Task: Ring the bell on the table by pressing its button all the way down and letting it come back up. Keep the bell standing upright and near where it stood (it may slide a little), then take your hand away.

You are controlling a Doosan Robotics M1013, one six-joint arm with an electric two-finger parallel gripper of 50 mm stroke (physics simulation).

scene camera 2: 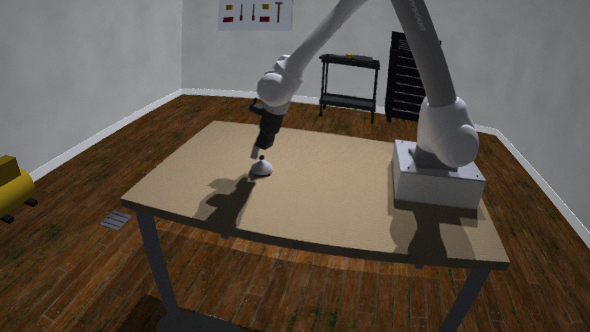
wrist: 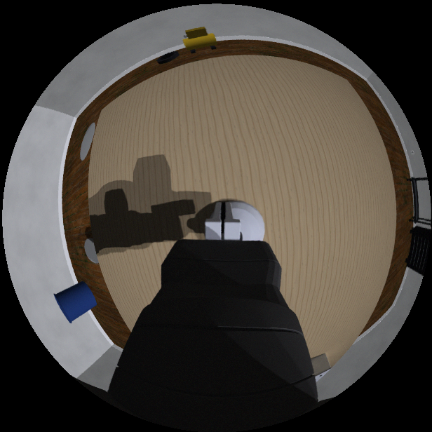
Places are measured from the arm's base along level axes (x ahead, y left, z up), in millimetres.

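Pixels of known places: gripper, fingertip midpoint: (scene camera 2: pixel 253 158); arm's base, link origin: (scene camera 2: pixel 432 160).
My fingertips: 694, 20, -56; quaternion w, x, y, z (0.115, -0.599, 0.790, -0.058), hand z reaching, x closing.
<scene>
Ahead of a thing's pixels: the offset from my fingertips to its top centre, as dx, dy, dz. Level surfaces: height alone.
The bell @(-31, -6, +9) (scene camera 2: pixel 261 168) (wrist: pixel 254 223) is a small white dome standing upright on the tan table @(dz -57) (scene camera 2: pixel 320 195) (wrist: pixel 300 140). Its small dark button @(-31, -6, +9) (scene camera 2: pixel 261 157) shows on top in the scene view, raised above the dome. My gripper (scene camera 2: pixel 254 156) (wrist: pixel 222 211) is shut and empty, and tilted. In the scene view its fingertips are just left of the button, at about the button's height in the picture; I see no clear contact. In the wrist view the fingers cover the left part of the dome and hide most of the button.
The robot's base box (scene camera 2: pixel 435 185) stands at the table's right end. The arm's shadow lies on the table beside the bell. A black cart (scene camera 2: pixel 350 61) and a black drawer cabinet (scene camera 2: pixel 397 75) stand behind the table. A blue bin (wrist: pixel 76 301) is on the floor.
</scene>
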